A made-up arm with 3 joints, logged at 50 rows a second.
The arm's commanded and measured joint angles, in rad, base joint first. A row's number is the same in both.
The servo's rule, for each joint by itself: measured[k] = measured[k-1] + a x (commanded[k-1-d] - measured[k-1]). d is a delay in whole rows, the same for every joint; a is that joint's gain. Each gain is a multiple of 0.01, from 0.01 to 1. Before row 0 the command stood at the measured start. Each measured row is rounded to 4 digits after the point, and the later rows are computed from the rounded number. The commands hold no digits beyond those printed.
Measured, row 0:
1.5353 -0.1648 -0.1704
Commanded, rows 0 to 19:
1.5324 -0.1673 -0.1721
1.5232 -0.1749 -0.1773
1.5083 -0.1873 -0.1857
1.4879 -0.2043 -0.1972
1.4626 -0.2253 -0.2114
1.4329 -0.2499 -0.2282
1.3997 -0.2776 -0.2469
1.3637 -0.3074 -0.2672
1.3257 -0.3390 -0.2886
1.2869 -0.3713 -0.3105
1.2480 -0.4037 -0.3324
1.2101 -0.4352 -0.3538
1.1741 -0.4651 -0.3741
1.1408 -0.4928 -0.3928
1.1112 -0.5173 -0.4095
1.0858 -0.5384 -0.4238
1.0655 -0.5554 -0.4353
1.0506 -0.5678 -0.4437
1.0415 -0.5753 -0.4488
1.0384 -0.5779 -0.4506
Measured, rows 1 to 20:
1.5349 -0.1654 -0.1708
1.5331 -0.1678 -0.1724
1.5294 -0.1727 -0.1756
1.5232 -0.1806 -0.1808
1.5141 -0.1918 -0.1881
1.5019 -0.2063 -0.1977
1.4866 -0.2241 -0.2095
1.4682 -0.2449 -0.2233
1.4468 -0.2684 -0.2390
1.4228 -0.2941 -0.2562
1.3966 -0.3215 -0.2745
1.3686 -0.3499 -0.2935
1.3394 -0.3787 -0.3128
1.3096 -0.4072 -0.3320
1.2798 -0.4347 -0.3506
1.2507 -0.4606 -0.3682
1.2229 -0.4843 -0.3843
1.1971 -0.5052 -0.3986
1.1738 -0.5227 -0.4106
1.1535 -0.5365 -0.4202
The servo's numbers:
d 0
a 0.15 0.25 0.24

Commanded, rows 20 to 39:
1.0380 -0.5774 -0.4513
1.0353 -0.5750 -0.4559
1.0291 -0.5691 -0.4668
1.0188 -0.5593 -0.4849
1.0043 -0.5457 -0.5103
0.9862 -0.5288 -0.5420
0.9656 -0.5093 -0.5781
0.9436 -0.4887 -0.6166
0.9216 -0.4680 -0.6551
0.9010 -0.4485 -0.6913
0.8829 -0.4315 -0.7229
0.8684 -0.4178 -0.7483
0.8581 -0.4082 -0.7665
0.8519 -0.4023 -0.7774
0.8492 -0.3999 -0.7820
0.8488 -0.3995 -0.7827
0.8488 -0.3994 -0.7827
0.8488 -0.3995 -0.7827
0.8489 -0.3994 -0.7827
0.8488 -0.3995 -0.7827
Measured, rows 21 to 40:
1.1362 -0.5467 -0.4277
1.1211 -0.5538 -0.4345
1.1073 -0.5576 -0.4423
1.0940 -0.5580 -0.4525
1.0805 -0.5549 -0.4664
1.0664 -0.5484 -0.4845
1.0513 -0.5386 -0.5070
1.0351 -0.5261 -0.5333
1.0181 -0.5116 -0.5625
1.0005 -0.4958 -0.5934
0.9829 -0.4797 -0.6245
0.9657 -0.4642 -0.6542
0.9496 -0.4502 -0.6812
0.9349 -0.4382 -0.7043
0.9220 -0.4286 -0.7229
0.9110 -0.4213 -0.7373
0.9017 -0.4158 -0.7482
0.8938 -0.4117 -0.7565
0.8871 -0.4086 -0.7628
0.8814 -0.4063 -0.7676

